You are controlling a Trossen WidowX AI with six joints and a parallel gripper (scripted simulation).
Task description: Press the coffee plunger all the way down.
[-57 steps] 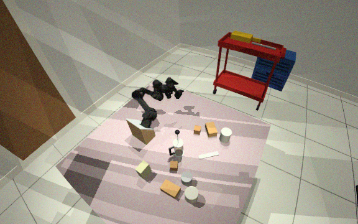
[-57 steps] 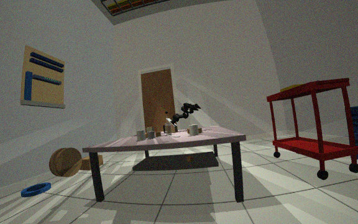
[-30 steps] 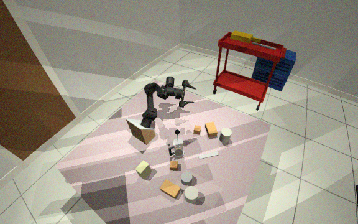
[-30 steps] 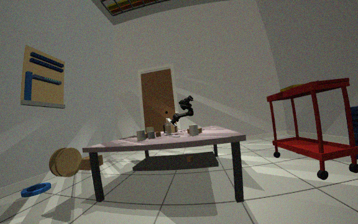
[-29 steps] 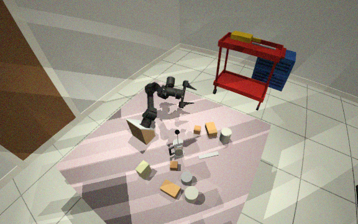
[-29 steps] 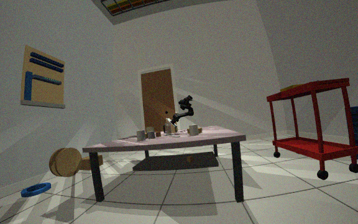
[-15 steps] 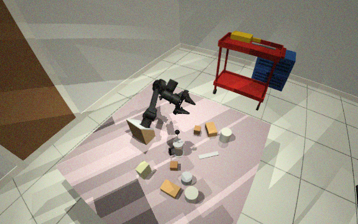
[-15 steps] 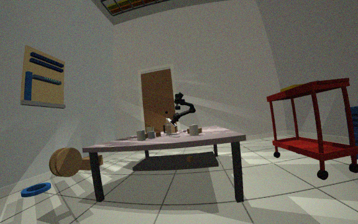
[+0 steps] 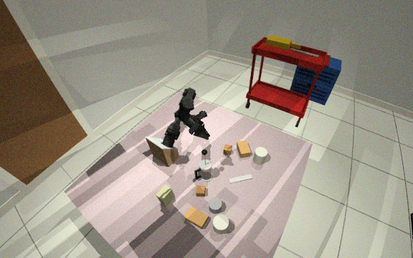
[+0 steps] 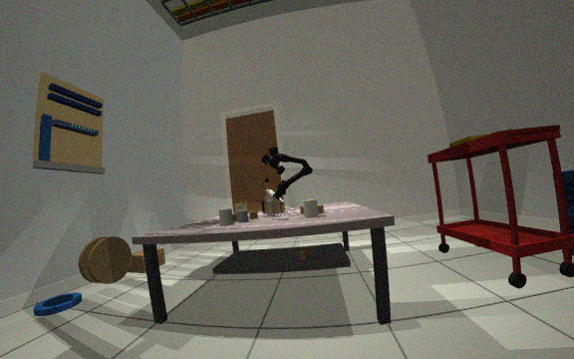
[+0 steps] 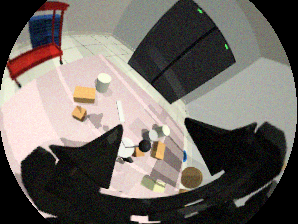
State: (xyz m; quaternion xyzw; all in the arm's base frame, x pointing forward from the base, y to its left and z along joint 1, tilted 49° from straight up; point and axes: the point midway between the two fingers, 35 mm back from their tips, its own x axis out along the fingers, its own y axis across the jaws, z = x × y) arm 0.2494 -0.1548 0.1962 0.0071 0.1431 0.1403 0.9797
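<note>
Right now the coffee press is 10 mm behind my gripper tip, 60 mm to the right of it and 210 mm below it. The rest, counted from my gripper tip: flat grey bar 200 mm ahead, 50 mm to the left, 330 mm below; pale yellow block 120 mm behind, 300 mm to the right, 280 mm below.
</note>
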